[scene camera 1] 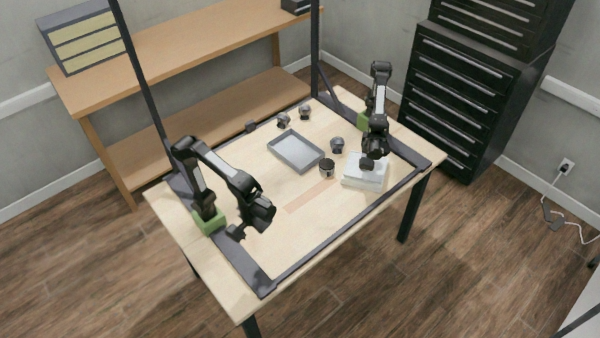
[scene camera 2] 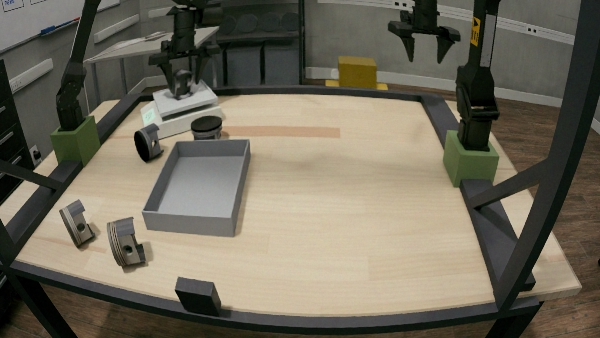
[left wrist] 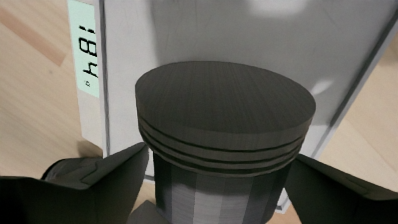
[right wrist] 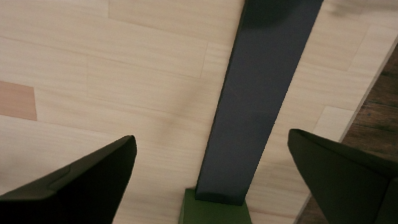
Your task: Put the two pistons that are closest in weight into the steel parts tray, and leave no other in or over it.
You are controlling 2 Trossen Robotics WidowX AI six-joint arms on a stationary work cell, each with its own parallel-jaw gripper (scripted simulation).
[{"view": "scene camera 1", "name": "right gripper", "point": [252, 231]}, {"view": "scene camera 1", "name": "steel parts tray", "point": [300, 154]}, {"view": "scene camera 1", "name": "white scale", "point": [362, 184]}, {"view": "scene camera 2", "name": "left gripper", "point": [183, 86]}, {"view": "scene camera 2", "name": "right gripper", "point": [425, 62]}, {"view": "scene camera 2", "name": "steel parts tray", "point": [199, 178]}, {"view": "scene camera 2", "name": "white scale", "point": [179, 122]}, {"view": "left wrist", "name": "left gripper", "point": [213, 152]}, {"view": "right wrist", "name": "right gripper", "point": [211, 139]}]
